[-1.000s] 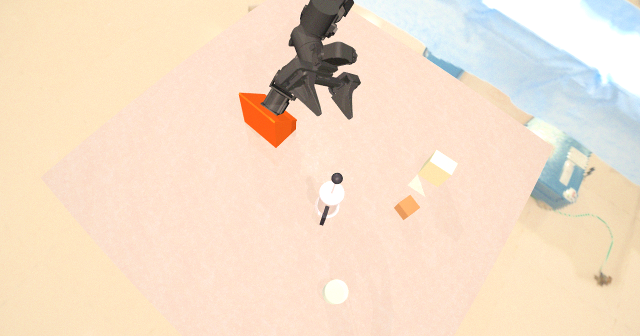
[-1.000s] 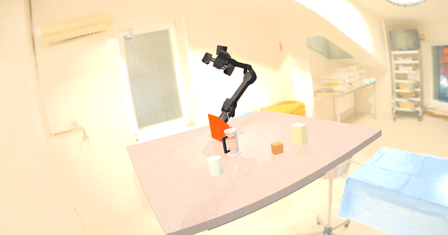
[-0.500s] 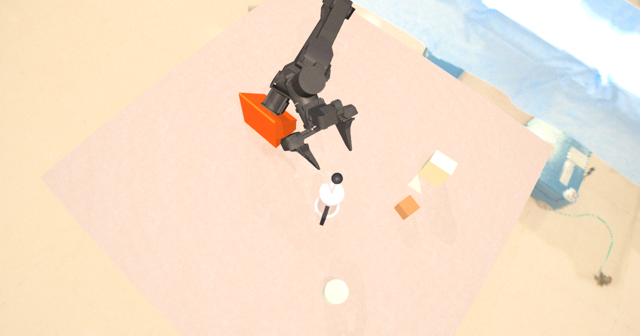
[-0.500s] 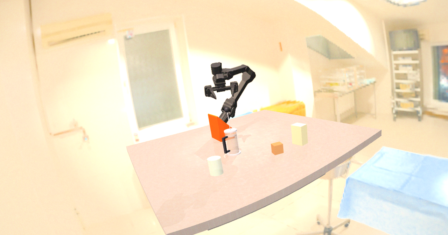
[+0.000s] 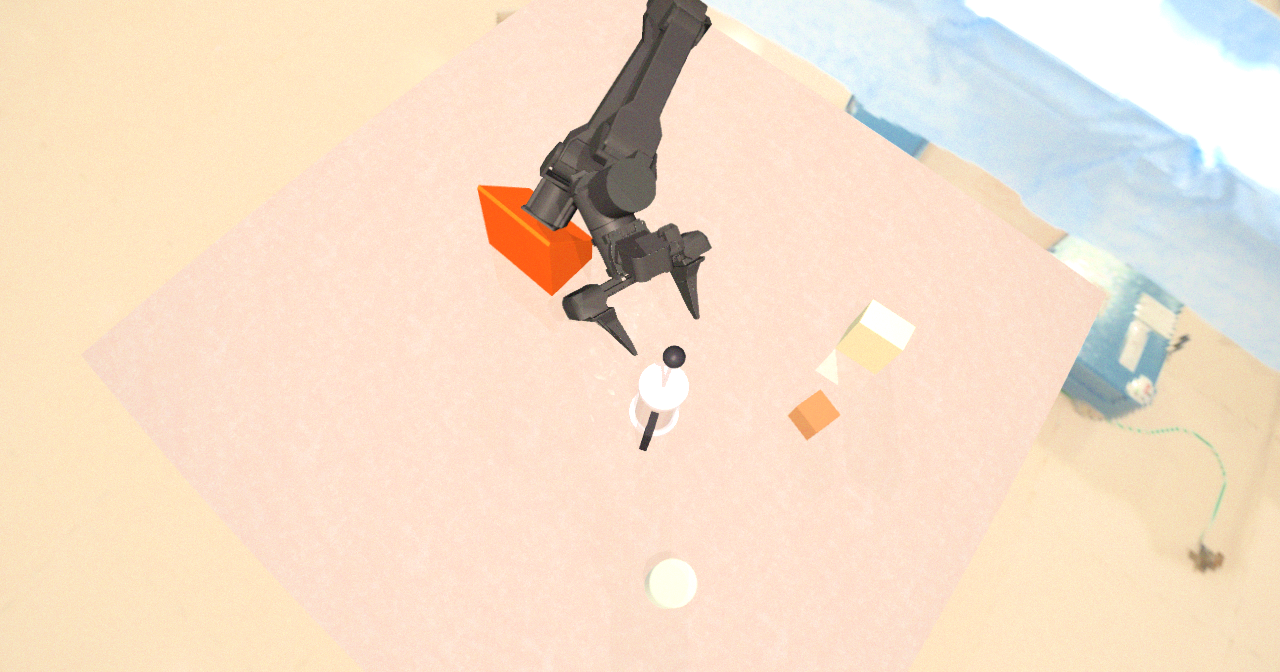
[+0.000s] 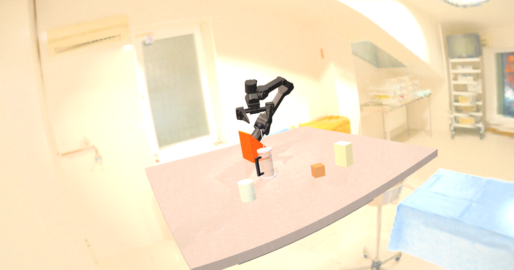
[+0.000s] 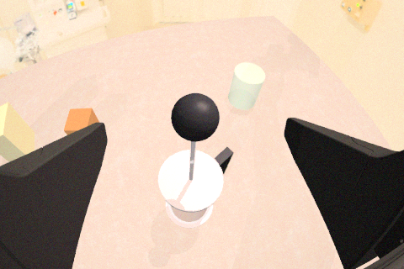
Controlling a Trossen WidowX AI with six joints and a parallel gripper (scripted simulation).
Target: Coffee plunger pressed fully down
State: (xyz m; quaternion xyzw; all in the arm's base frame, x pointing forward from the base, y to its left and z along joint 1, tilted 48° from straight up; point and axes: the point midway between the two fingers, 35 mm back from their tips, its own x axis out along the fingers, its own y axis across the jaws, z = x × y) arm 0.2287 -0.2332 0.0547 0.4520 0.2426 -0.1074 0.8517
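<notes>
The coffee press is 15 cm below my gripper tip, 2 cm to the right of it and 2 cm ahead of it.
</notes>
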